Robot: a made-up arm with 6 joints.
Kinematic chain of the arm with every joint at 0, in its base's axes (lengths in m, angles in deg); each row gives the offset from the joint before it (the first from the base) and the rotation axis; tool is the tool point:
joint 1: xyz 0 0 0.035 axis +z
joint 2: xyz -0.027 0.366 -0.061 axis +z
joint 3: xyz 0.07 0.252 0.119 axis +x
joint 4: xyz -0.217 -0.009 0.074 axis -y
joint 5: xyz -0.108 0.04 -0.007 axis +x
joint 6: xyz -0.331 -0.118 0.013 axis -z
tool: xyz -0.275 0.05 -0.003
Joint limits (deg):
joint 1: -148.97..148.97
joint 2: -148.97..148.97
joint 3: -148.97..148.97
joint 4: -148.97..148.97
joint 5: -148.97..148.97
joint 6: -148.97..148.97
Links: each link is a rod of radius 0.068 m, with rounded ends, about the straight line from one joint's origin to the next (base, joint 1, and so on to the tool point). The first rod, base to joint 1, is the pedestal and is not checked.
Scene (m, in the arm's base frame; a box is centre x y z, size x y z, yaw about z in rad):
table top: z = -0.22
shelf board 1: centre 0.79 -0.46 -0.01 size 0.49 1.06 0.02 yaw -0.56
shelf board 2: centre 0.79 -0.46 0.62 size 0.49 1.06 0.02 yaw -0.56
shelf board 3: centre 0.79 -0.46 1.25 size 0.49 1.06 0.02 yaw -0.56
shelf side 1: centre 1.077 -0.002 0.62 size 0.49 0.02 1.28 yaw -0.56
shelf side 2: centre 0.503 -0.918 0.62 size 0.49 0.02 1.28 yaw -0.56
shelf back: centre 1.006 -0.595 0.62 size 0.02 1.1 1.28 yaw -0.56
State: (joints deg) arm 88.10 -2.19 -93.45 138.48 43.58 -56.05
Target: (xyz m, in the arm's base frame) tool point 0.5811 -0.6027 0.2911
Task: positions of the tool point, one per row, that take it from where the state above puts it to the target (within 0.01 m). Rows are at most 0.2 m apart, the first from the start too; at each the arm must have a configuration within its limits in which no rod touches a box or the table.
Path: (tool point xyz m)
1: -0.3134 0.3183 0.3285
2: -0.2008 0.1699 0.3469
3: -0.0794 0.0210 0.3619
4: 0.0489 -0.1249 0.3705
5: 0.1819 -0.2638 0.3694
6: 0.3170 -0.3921 0.3565
7: 0.4512 -0.5059 0.3304
8: 0.5811 -0.6027 0.2911

